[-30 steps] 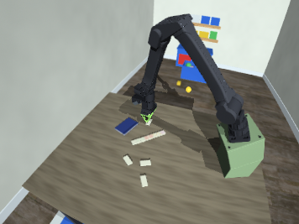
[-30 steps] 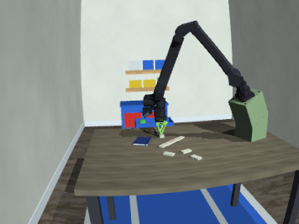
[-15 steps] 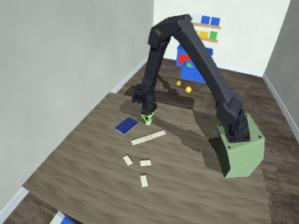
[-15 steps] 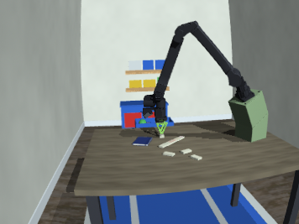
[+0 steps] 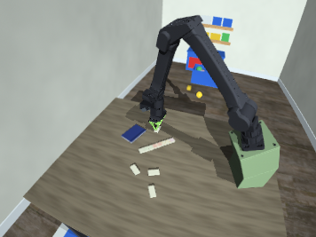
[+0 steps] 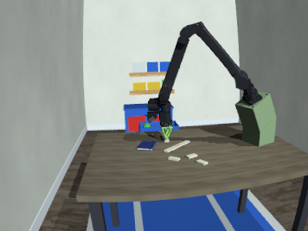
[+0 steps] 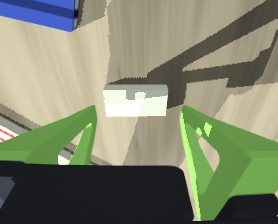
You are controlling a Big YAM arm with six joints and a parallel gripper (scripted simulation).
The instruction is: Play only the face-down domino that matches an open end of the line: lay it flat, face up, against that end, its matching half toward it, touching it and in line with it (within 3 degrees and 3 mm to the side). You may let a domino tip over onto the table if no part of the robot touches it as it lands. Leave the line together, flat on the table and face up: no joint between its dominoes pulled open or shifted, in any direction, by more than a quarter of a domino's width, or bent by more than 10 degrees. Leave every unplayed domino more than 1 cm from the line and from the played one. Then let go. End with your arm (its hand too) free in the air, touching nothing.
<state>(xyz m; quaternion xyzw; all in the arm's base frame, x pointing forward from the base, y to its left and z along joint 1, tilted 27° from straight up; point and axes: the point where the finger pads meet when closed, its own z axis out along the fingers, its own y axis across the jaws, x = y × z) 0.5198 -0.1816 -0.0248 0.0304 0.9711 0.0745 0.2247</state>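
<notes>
My gripper is now 3 cm above the domino.
</notes>
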